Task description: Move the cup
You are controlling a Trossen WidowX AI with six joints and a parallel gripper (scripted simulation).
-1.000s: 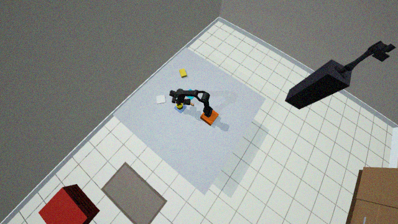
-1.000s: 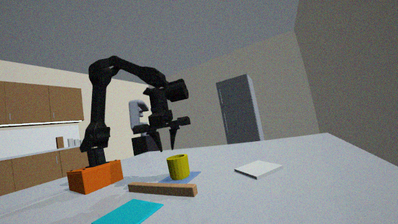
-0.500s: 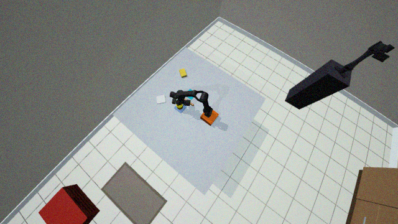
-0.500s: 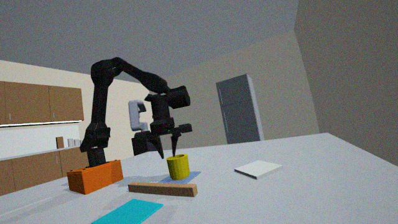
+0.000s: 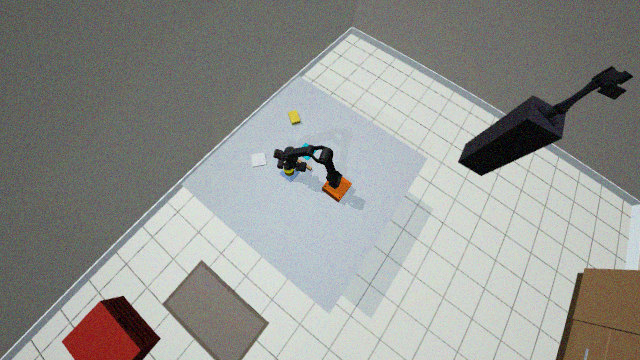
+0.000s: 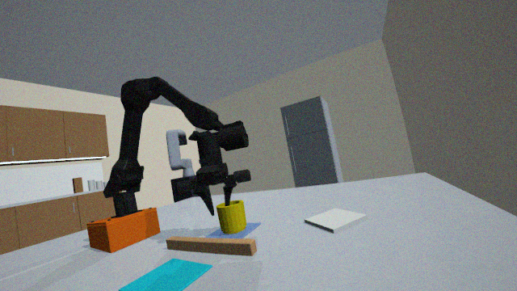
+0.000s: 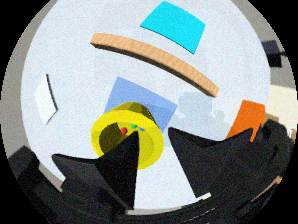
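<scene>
My gripper tip is now 20 mm short of the yellow cup, 10 mm to the right of it and 10 mm above it. The rest, counted from my gripper tip: white pad 270 mm ahead, 60 mm to the left, 50 mm below; then wooden bar 90 mm to the right, 50 mm below, 20 mm ahead; then cyan pad 200 mm to the right, 60 mm below, 20 mm ahead.
</scene>
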